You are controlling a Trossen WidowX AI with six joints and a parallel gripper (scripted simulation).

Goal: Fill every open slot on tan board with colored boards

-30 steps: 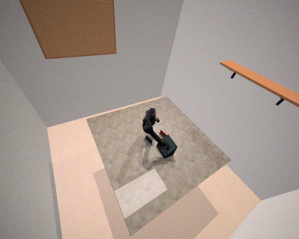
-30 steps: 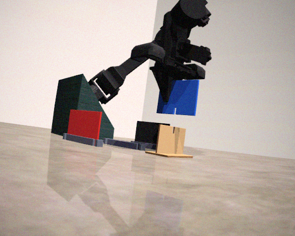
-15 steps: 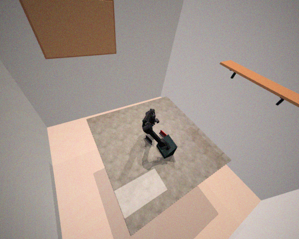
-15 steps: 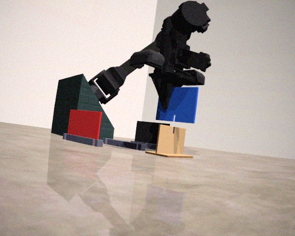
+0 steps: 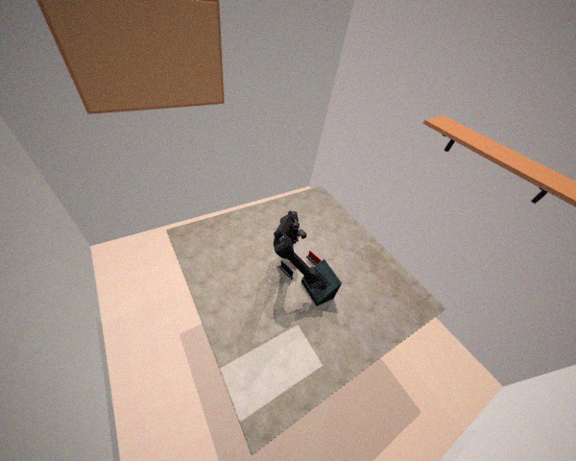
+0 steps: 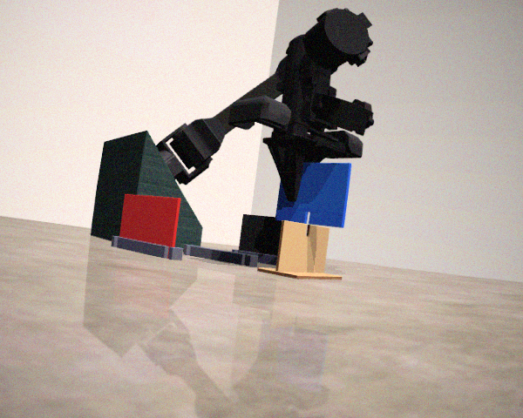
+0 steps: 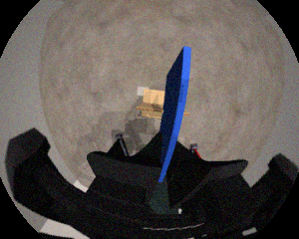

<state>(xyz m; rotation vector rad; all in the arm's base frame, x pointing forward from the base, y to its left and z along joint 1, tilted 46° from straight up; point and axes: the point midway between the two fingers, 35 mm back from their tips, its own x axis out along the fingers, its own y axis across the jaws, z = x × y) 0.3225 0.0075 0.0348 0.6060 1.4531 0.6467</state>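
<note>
Right now my gripper tip is 60 mm above the tan board and 20 mm short of it. From my gripper tip the other things lie so: red board: 120 mm to the right, 120 mm behind, 60 mm below; black board: 120 mm behind, 80 mm to the left, 60 mm below; blue board: 30 mm ahead.
</note>
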